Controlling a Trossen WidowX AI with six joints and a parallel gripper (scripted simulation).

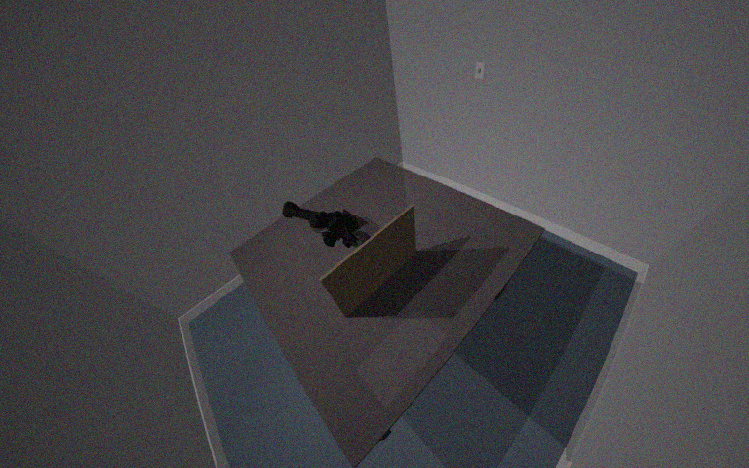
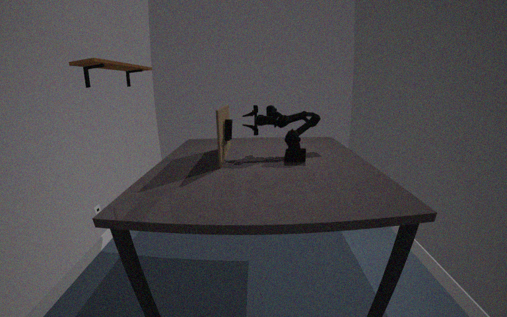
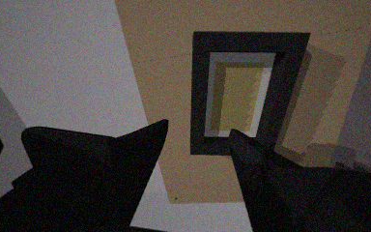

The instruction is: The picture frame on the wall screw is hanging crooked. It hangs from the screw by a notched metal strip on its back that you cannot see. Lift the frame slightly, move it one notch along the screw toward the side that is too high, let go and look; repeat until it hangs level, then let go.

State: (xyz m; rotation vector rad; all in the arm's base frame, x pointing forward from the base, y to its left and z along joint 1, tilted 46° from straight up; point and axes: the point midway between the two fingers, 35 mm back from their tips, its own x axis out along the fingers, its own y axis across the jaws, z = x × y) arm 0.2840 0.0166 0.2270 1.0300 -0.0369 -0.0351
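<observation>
Right now my gripper tip is 10 cm short of the picture frame, 1 cm to the right of it and 5 cm above it. Also, from my gripper tip: tan wall board (11 cm ahead, 1 cm to the left, 7 cm below).
</observation>
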